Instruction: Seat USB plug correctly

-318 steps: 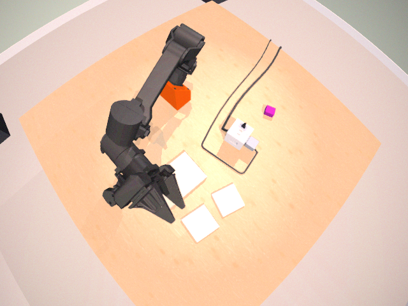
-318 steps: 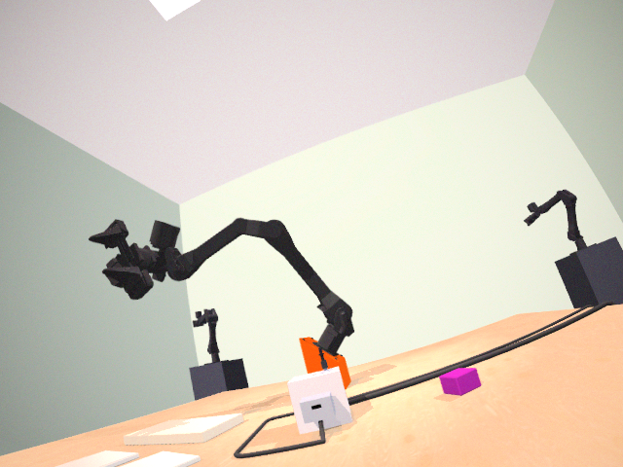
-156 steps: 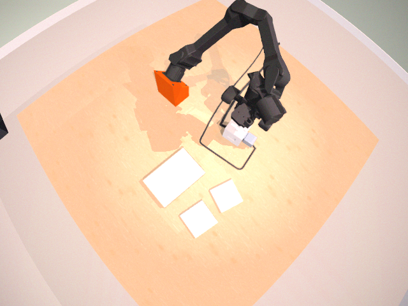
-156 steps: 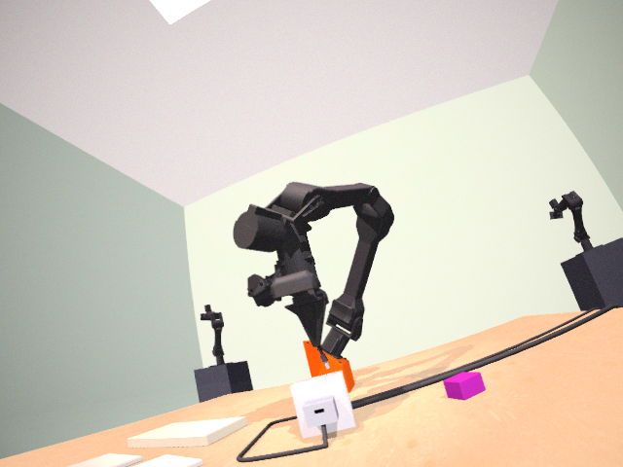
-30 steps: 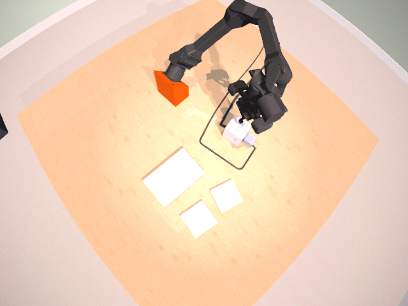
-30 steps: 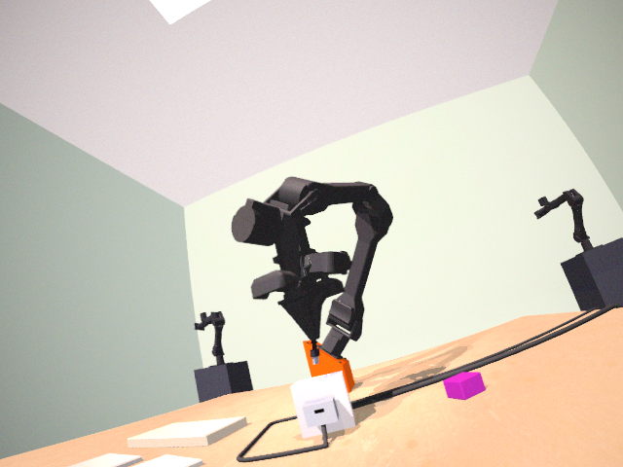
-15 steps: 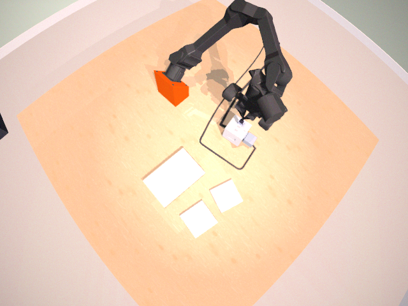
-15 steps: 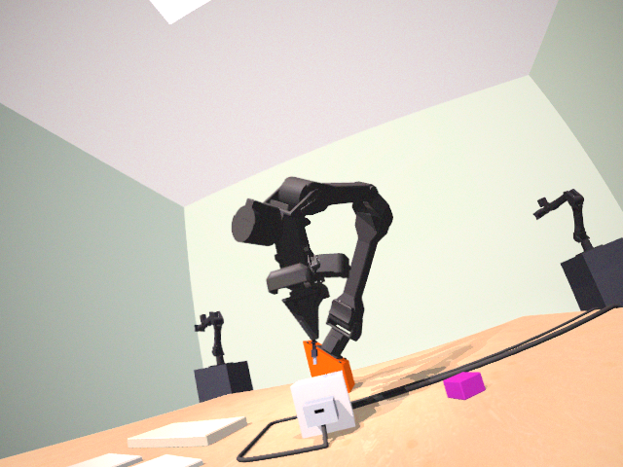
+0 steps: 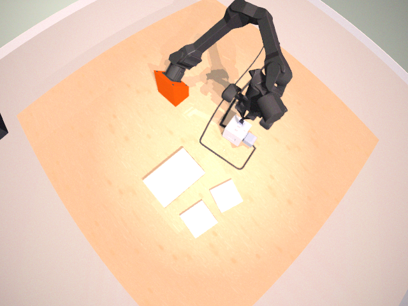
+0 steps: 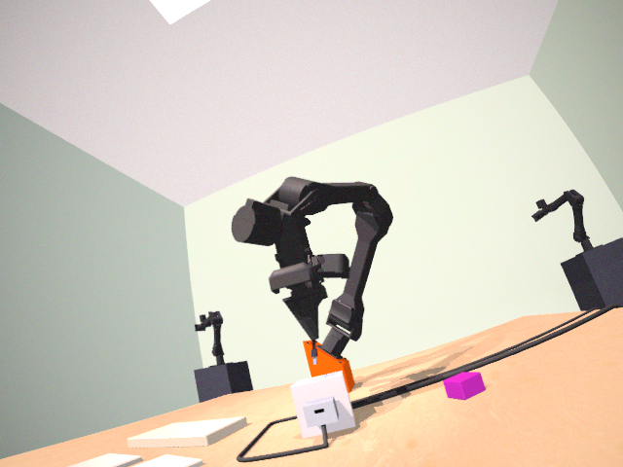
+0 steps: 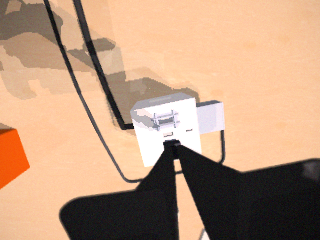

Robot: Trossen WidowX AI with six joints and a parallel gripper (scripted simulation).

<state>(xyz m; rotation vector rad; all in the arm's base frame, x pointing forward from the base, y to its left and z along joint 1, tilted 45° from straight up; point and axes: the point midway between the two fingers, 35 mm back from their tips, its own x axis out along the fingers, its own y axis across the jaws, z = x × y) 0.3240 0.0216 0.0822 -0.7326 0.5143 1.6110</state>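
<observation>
My gripper tip is 1 cm to the left of the dark USB plug and 2 cm above it. The rest, counted from my gripper tip: magenta block (1 cm ahead, 19 cm to the left, 12 cm below); USB socket (1 cm to the left, 7 cm below).
</observation>
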